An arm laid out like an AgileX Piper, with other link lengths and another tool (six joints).
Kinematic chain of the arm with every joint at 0, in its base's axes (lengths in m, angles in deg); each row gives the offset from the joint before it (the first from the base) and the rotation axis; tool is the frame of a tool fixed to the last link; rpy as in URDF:
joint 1: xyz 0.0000 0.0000 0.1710 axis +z
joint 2: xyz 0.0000 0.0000 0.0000 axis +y
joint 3: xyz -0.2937 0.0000 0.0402 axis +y
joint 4: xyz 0.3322 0.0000 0.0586 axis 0.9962 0 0.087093
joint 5: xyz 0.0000 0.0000 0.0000 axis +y
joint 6: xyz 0.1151 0.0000 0.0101 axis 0.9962 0 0.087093
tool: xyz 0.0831 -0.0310 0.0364 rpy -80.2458 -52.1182 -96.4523
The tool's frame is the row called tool.
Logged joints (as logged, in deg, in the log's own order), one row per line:
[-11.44 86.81 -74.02 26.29 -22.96 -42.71]
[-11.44 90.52 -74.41 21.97 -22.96 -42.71]
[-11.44 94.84 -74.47 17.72 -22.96 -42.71]
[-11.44 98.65 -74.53 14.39 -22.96 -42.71]
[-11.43 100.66 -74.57 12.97 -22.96 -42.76]
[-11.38 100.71 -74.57 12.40 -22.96 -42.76]
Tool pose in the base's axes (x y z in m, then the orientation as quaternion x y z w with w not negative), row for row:
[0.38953 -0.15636 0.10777 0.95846 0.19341 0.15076 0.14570]
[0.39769 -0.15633 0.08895 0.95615 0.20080 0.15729 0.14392]
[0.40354 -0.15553 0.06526 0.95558 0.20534 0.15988 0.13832]
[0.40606 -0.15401 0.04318 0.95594 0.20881 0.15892 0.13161]
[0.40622 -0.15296 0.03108 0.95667 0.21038 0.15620 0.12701]
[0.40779 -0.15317 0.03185 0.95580 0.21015 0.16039 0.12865]
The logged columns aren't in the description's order. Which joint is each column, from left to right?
Columns, left to right: joint 4, joint 2, joint 6, joint 5, joint 1, joint 3.
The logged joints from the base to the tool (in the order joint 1, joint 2, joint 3, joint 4, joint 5, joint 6), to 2 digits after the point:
[-22.96 86.81 -42.71 -11.44 26.29 -74.02]
[-22.96 90.52 -42.71 -11.44 21.97 -74.41]
[-22.96 94.84 -42.71 -11.44 17.72 -74.47]
[-22.96 98.65 -42.71 -11.44 14.39 -74.53]
[-22.96 100.66 -42.76 -11.43 12.97 -74.57]
[-22.96 100.71 -42.76 -11.38 12.40 -74.57]

